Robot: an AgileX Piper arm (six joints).
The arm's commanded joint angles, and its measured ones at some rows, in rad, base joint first. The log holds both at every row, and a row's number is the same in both.
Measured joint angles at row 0:
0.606 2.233 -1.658 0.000 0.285 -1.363
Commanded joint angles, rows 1 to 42:
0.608 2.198 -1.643 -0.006 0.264 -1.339
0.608 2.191 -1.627 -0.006 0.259 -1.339
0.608 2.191 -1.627 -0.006 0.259 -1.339
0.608 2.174 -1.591 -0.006 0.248 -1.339
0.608 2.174 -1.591 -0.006 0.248 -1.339
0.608 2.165 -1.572 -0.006 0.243 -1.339
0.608 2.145 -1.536 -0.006 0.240 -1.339
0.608 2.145 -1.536 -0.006 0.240 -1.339
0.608 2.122 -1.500 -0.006 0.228 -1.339
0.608 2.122 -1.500 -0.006 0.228 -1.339
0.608 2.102 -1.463 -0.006 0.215 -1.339
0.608 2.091 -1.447 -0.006 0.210 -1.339
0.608 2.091 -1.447 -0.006 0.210 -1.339
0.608 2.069 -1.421 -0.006 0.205 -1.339
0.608 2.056 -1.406 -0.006 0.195 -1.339
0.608 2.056 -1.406 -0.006 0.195 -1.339
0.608 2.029 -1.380 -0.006 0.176 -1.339
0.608 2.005 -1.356 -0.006 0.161 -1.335
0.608 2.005 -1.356 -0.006 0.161 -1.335
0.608 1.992 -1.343 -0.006 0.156 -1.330
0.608 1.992 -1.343 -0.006 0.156 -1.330
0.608 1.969 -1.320 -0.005 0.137 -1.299
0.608 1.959 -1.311 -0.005 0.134 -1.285
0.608 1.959 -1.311 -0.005 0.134 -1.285
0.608 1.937 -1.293 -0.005 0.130 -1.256
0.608 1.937 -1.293 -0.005 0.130 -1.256
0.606 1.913 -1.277 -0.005 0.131 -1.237
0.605 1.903 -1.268 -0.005 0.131 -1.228
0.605 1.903 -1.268 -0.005 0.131 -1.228
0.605 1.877 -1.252 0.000 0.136 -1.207
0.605 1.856 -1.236 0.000 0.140 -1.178
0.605 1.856 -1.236 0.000 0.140 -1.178
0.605 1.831 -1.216 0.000 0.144 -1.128
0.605 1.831 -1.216 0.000 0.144 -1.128
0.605 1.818 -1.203 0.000 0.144 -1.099
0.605 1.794 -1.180 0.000 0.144 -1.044
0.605 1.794 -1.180 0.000 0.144 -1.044
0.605 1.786 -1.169 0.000 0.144 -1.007
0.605 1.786 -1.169 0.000 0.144 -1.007
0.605 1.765 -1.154 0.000 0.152 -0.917
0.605 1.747 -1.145 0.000 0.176 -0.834
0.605 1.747 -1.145 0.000 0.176 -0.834
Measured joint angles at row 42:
0.606 1.780 -1.159 0.000 0.148 -0.953
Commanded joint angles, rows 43 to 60:
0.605 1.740 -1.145 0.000 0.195 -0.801
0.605 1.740 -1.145 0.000 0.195 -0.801
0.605 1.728 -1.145 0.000 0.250 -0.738
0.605 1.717 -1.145 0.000 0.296 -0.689
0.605 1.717 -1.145 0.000 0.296 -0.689
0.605 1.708 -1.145 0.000 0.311 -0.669
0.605 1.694 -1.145 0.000 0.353 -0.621
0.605 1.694 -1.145 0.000 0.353 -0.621
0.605 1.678 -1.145 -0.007 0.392 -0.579
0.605 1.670 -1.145 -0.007 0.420 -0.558
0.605 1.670 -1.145 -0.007 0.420 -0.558
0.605 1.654 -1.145 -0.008 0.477 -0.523
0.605 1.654 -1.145 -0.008 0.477 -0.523
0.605 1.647 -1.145 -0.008 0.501 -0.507
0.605 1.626 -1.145 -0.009 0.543 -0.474
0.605 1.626 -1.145 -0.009 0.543 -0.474
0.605 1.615 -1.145 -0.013 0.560 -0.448
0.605 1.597 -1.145 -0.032 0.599 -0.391
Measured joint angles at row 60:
0.606 1.630 -1.149 -0.006 0.542 -0.469
